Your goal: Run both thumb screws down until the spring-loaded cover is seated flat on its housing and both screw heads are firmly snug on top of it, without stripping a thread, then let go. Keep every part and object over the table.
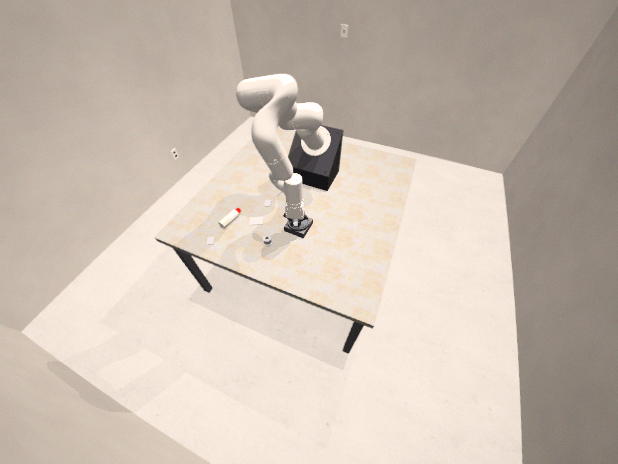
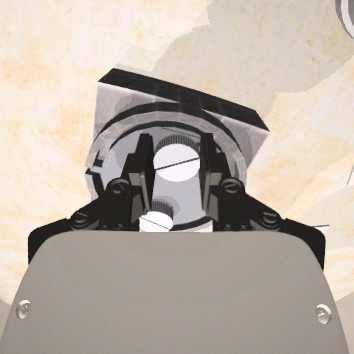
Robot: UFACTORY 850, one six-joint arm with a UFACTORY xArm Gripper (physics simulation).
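Note:
The housing (image 1: 303,233) (image 2: 107,102), a dark square block with a raised round rim, sits on the table. Inside the rim lies the blue-grey round cover (image 2: 187,202). Its height against the housing is hard to tell from above. One thumb screw (image 2: 176,164), with a white slotted head and knurled side, stands on the cover. My gripper (image 1: 296,223) (image 2: 176,151) points down over the housing and is shut on this screw, one finger on each side of its head. The second thumb screw (image 2: 156,221) stands beside the left finger, partly hidden by the gripper body.
A white cylinder with a red end (image 1: 229,218) lies to the left on the table (image 1: 340,260). A small round grey part (image 1: 267,241) stands near the housing. Thin white squares (image 1: 267,203) (image 1: 210,241) and a white plate (image 1: 256,221) lie nearby. The black base block (image 1: 312,177) is behind.

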